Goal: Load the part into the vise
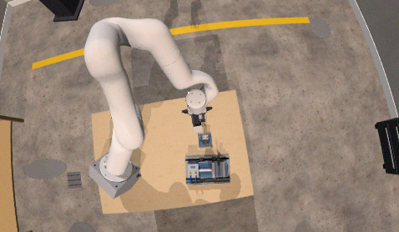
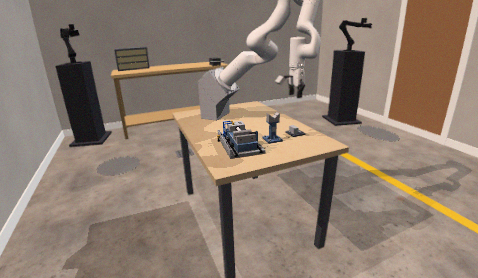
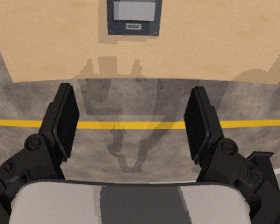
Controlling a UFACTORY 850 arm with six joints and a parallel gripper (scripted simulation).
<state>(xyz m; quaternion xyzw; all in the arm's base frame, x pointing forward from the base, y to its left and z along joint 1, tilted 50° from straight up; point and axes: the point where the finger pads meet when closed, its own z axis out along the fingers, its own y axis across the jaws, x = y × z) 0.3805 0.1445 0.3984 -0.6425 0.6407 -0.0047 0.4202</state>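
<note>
Now: hand 1 cm to the right of the part and 22 cm above it. The rest, counted from my hand: white cylinder rod (8 cm ahead, 35 cm to the right, 17 cm below); then work stop (16 cm ahead, 29 cm to the right, 16 cm below); then grey vise jaw (13 cm ahead, 34 cm to the right, 17 cm below).
</note>
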